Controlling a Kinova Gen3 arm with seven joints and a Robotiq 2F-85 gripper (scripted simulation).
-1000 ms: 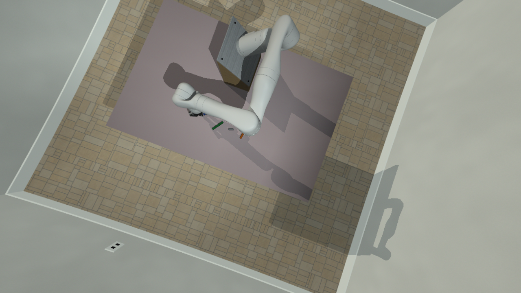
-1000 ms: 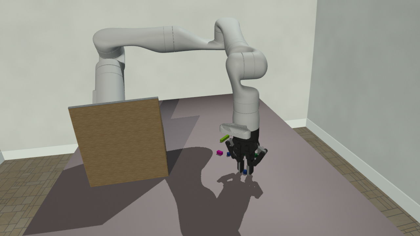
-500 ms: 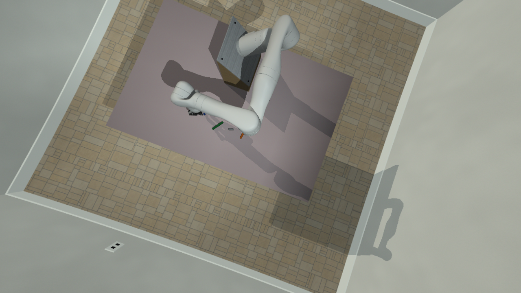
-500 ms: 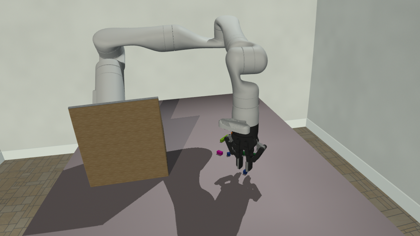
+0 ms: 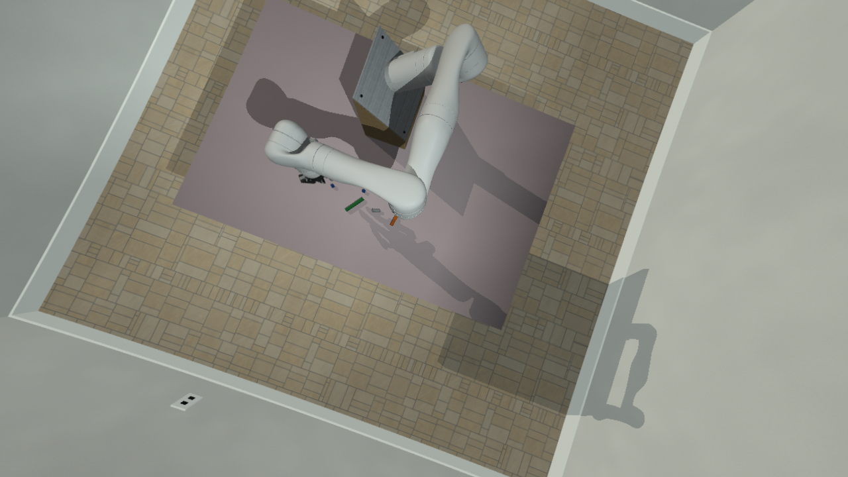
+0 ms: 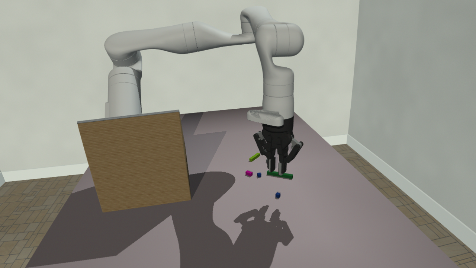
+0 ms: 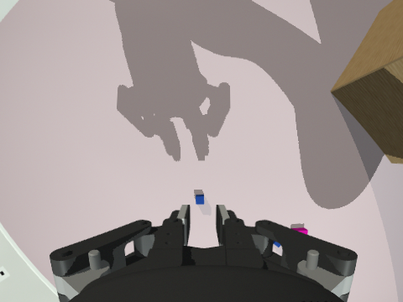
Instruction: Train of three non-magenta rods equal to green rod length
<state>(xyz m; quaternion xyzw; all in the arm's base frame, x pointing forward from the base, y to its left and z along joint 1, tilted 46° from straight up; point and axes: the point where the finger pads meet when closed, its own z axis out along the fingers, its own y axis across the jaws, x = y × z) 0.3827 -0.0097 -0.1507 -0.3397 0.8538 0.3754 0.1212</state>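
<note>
The grey rod lies 19 cm to the left of my hand, 9 cm below it and 3 cm ahead of it. Also, from my hand: magenta rod: 13 cm to the left, 9 cm below, 5 cm behind; then green rod: 10 cm to the left, 9 cm below, 4 cm ahead; then lime rod: 24 cm to the left, 9 cm below, 1 cm behind.
</note>
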